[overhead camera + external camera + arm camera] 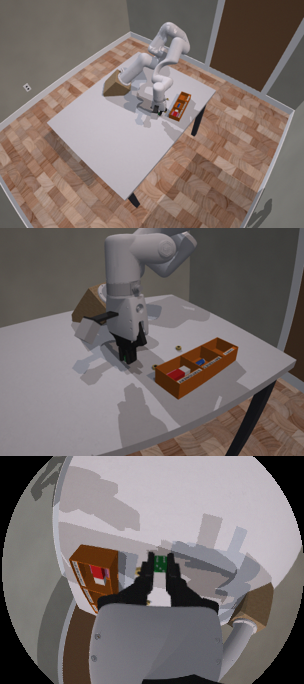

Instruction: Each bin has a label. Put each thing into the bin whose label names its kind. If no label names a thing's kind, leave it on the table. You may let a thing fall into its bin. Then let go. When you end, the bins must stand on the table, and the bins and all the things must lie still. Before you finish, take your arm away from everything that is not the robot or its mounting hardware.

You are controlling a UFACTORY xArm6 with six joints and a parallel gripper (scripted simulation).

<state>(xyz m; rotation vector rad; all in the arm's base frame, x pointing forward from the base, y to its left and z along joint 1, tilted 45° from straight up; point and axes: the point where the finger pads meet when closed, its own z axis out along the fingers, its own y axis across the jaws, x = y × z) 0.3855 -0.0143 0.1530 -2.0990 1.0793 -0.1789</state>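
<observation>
My hand is 190 mm to the right of the orange three-part bin, 40 mm above it and 10 mm short of it. The rest, counted from my hand: pink eraser 120 mm to the left, 50 mm below, 50 mm ahead; red-and-white eraser 120 mm to the left, 50 mm ahead, 40 mm below; green die 10 mm below.
</observation>
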